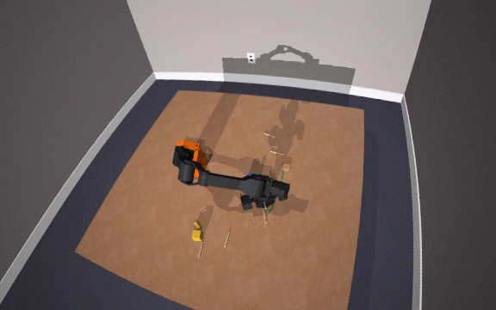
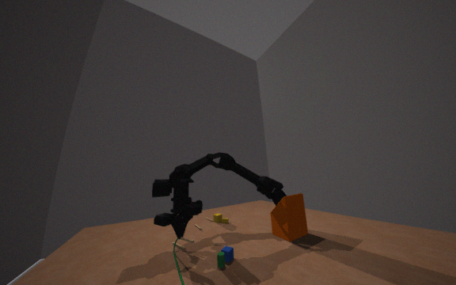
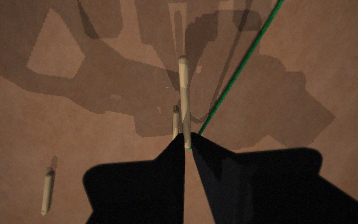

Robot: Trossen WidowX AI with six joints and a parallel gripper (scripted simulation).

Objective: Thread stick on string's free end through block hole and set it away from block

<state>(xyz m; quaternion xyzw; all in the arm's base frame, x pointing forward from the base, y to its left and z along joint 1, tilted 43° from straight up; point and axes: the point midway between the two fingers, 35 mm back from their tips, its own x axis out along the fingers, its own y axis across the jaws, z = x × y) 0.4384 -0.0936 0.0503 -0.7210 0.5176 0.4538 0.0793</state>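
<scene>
Now: gripper tip 13 cm past the blue block, 14 cm to the right of it and 2 cm above it. Round my gripper tip: round wooden button 1 cm ahead, 26 cm to the left, 3 cm below; green cylinder 10 cm behind, 16 cm to the left, 2 cm below; thin stick 1 cm behind, 1 cm to the left.
</scene>
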